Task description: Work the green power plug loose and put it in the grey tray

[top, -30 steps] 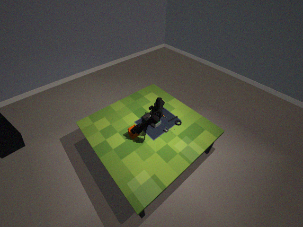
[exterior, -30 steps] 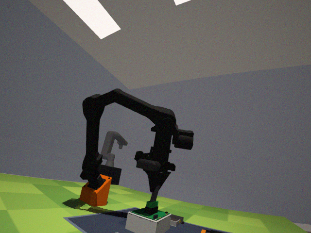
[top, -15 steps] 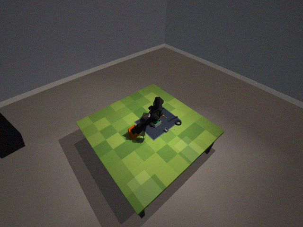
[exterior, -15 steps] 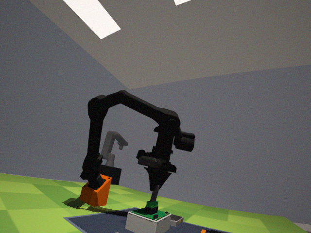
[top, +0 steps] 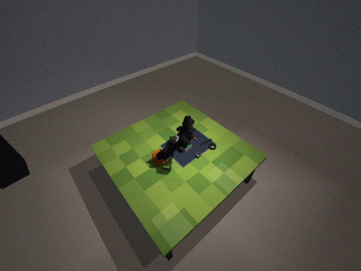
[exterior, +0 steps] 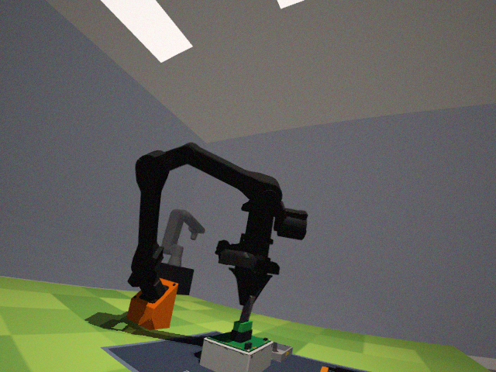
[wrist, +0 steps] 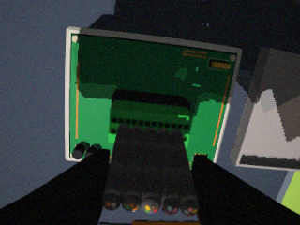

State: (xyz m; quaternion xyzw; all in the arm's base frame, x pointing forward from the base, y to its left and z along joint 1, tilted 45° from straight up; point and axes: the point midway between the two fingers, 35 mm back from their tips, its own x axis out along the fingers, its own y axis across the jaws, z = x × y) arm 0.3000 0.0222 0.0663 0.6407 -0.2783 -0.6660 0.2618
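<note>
Now: the green power plug 40 mm below my gripper tip. From my gripper tip the other things lie so: dark mat 50 mm ahead, 120 mm below; dark bar 210 mm ahead, 110 mm to the right, 120 mm below.
</note>
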